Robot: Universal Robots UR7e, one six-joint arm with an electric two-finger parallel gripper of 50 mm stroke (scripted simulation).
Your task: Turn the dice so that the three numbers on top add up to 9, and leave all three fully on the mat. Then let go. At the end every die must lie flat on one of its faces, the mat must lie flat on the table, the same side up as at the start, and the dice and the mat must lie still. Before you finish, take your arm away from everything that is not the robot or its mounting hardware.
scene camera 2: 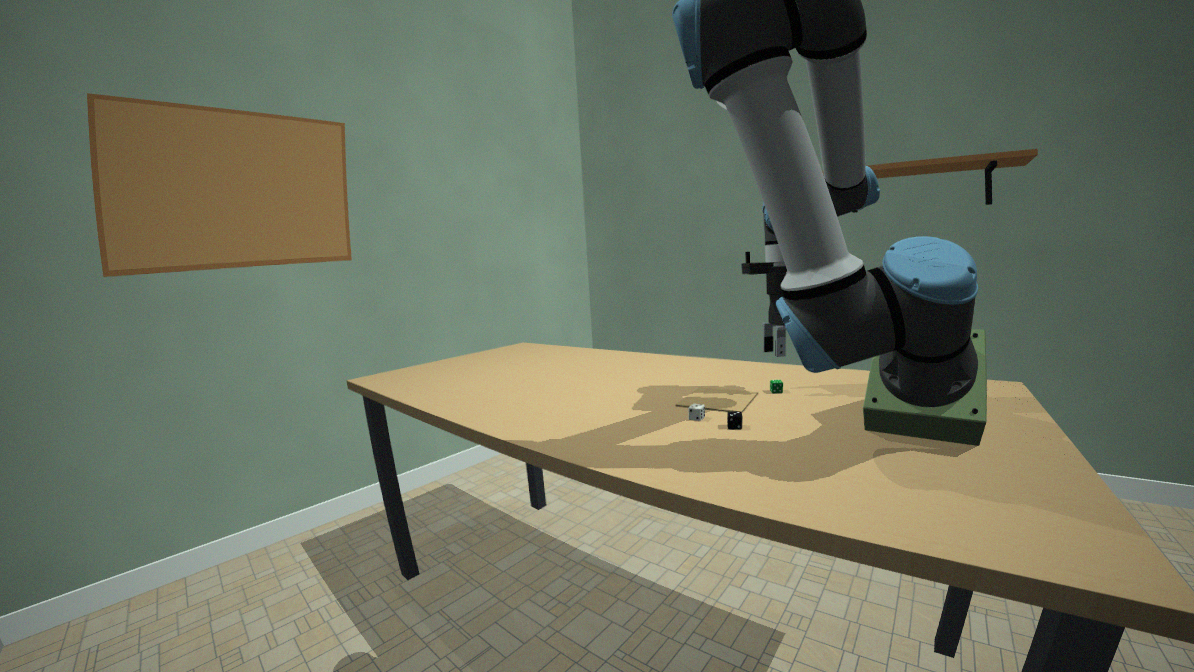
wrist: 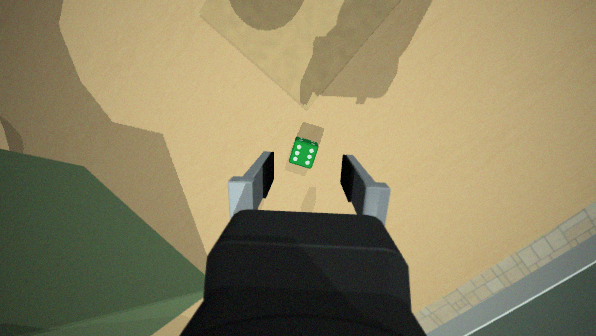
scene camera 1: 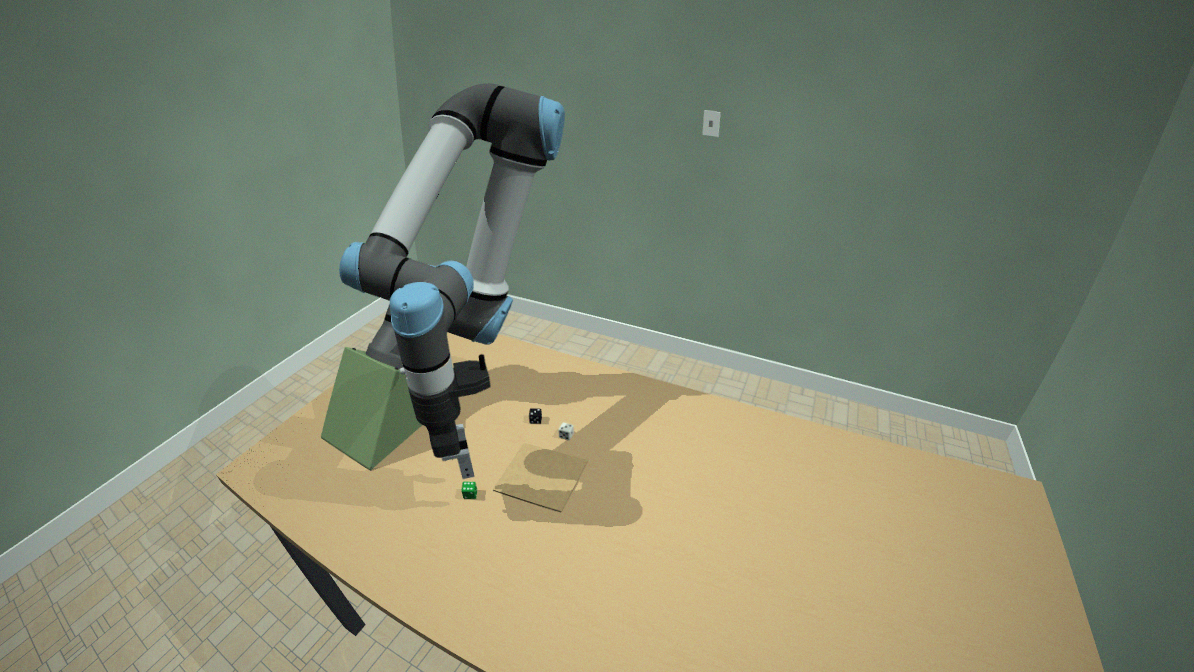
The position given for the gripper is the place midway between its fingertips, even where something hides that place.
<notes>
In view: the gripper [scene camera 1: 465, 465] and a tan mat [scene camera 1: 543, 477].
The tan mat shows as well in scene camera 2 [scene camera 2: 724, 400] and in the wrist view [wrist: 303, 53]. The gripper also shows in scene camera 2 [scene camera 2: 774, 353] and in the wrist view [wrist: 307, 167].
</notes>
